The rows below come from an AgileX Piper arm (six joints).
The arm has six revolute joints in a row. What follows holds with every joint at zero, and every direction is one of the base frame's.
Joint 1 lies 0.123 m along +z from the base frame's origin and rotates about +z.
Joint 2 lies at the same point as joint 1 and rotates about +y.
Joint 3 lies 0.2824 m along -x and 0.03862 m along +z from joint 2 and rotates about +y.
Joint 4 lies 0.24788 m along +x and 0.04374 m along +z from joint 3 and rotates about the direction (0.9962, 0, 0.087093).
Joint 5 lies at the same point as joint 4 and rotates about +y.
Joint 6 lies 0.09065 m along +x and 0.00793 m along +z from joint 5 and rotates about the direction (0.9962, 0, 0.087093).
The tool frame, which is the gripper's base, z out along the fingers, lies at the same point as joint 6; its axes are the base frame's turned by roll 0, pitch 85 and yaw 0 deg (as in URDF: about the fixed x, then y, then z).
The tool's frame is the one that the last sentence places.
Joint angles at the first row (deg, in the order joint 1, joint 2, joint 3, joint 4, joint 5, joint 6):
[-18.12 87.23 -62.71 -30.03 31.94 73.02]
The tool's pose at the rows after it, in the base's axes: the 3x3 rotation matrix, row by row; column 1 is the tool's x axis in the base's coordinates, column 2 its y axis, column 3 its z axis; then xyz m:
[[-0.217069, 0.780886, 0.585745], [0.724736, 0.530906, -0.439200], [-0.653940, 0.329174, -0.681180]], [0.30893, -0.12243, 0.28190]
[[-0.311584, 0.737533, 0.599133], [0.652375, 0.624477, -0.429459], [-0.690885, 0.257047, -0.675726]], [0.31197, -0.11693, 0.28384]
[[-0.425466, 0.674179, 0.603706], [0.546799, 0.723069, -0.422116], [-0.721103, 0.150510, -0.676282]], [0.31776, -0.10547, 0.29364]
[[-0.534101, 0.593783, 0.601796], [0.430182, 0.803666, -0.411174], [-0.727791, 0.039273, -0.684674]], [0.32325, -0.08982, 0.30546]
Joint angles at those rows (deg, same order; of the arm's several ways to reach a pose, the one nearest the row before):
[-17.88 87.23 -62.71 -30.10 28.35 66.93]
[-16.83 87.23 -63.05 -30.15 28.23 60.47]
[-14.31 87.23 -65.35 -30.15 31.13 52.53]
[-11.05 87.23 -68.27 -29.82 35.43 44.55]

